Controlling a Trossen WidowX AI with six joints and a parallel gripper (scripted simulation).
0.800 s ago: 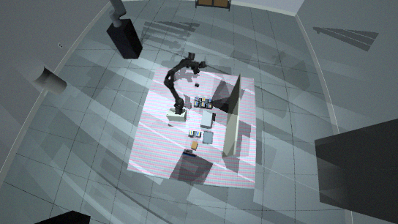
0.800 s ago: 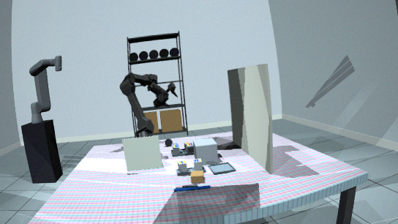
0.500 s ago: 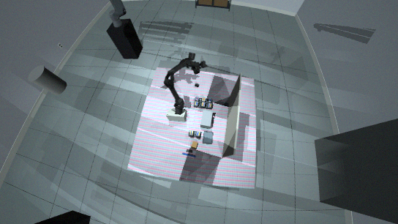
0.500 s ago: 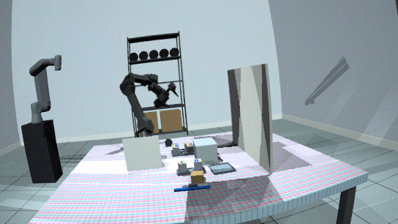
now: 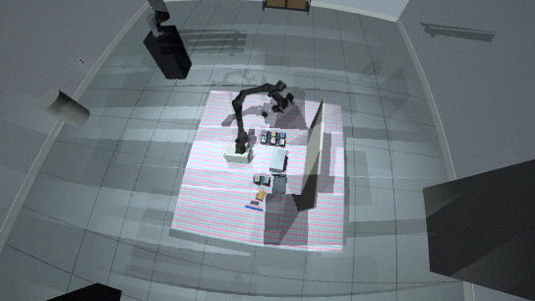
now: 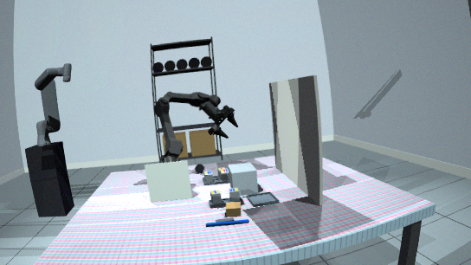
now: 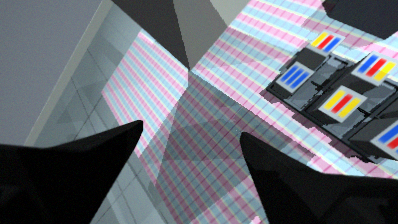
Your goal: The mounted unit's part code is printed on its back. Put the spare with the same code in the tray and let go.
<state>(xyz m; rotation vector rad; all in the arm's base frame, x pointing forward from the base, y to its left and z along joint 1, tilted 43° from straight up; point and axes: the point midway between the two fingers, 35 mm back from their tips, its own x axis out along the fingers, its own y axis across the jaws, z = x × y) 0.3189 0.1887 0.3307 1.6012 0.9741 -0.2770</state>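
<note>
Right now the grey spare is 16 cm below my gripper tip, 15 cm to the right of it and 10 cm behind it. Also, from my gripper tip: tall grey panel (40 cm to the right, 18 cm ahead, 2 cm above); then tray (56 cm to the right, 20 cm below, 2 cm behind); then grey mounted unit (37 cm to the right, 15 cm below, 5 cm behind).
</note>
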